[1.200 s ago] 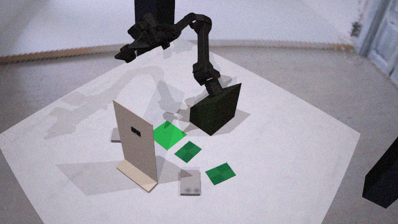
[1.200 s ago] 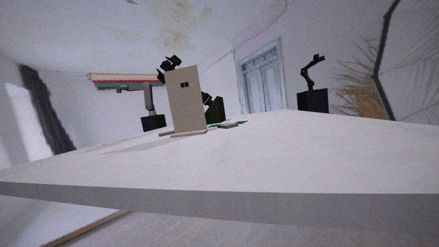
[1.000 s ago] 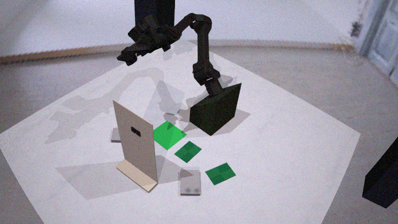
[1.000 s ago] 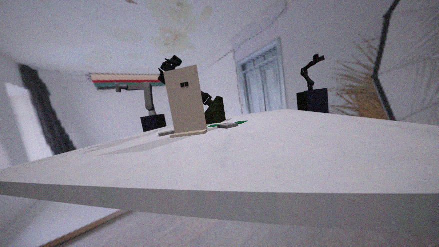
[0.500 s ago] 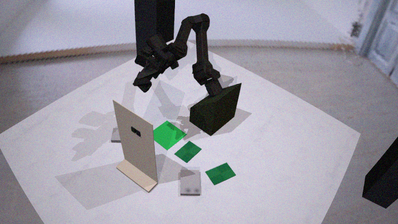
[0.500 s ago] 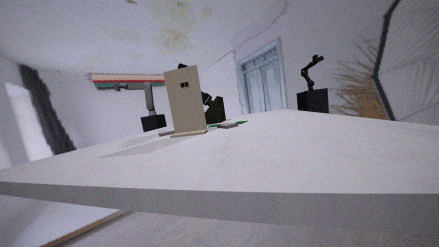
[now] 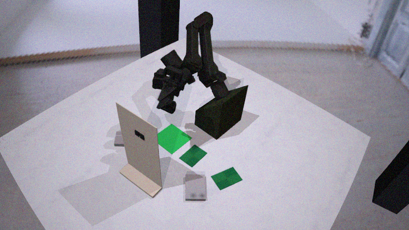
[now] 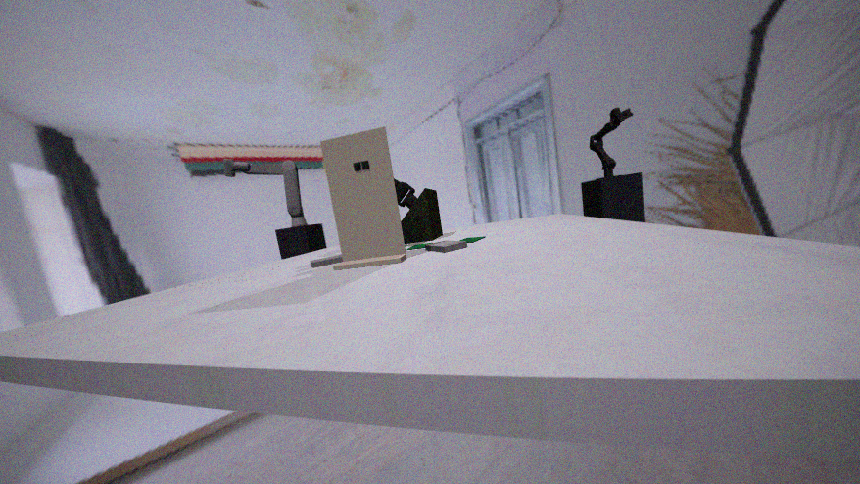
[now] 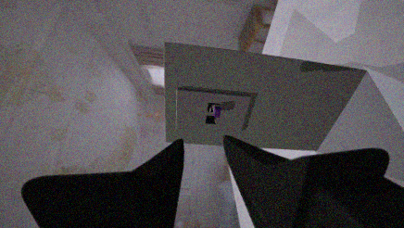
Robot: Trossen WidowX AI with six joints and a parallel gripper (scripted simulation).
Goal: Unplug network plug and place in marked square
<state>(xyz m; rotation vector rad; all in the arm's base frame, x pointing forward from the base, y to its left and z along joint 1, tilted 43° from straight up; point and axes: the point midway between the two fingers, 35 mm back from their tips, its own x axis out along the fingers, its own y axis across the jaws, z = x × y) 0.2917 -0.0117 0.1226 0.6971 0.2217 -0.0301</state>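
Right now the purple network plug is 11 cm ahead of my gripper tip, 2 cm to the left of it and 2 cm below it. Round my gripper tip: beige upright panel: 13 cm ahead, 12 cm below, 2 cm to the left; green marked square: 26 cm below, 9 cm behind, 2 cm to the right.
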